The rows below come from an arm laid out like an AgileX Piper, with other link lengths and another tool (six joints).
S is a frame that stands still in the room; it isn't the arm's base.
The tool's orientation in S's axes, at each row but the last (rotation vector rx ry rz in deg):
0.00, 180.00, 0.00
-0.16, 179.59, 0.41
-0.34, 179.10, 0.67
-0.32, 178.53, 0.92
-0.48, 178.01, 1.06
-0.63, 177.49, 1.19
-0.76, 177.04, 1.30
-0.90, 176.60, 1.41
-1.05, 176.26, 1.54
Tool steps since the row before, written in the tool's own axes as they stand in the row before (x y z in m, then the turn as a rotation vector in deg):
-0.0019, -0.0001, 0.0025, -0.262, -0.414, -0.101
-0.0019, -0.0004, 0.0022, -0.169, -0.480, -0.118
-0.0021, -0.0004, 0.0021, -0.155, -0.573, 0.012
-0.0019, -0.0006, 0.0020, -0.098, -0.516, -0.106
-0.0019, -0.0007, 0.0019, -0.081, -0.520, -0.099
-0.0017, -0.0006, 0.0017, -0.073, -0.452, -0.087
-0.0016, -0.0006, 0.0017, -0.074, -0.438, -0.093
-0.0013, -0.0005, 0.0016, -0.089, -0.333, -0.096
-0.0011, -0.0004, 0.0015, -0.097, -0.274, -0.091
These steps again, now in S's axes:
0.0019, -0.0001, -0.0025, 0.262, -0.414, 0.101
0.0019, -0.0004, -0.0022, 0.169, -0.480, 0.117
0.0021, -0.0004, -0.0021, 0.157, -0.572, -0.014
0.0020, -0.0006, -0.0020, 0.097, -0.517, 0.103
0.0020, -0.0007, -0.0018, 0.080, -0.521, 0.096
0.0018, -0.0006, -0.0016, 0.072, -0.453, 0.084
0.0017, -0.0006, -0.0016, 0.073, -0.439, 0.090
0.0014, -0.0005, -0.0015, 0.087, -0.334, 0.096
0.0012, -0.0004, -0.0014, 0.094, -0.274, 0.092

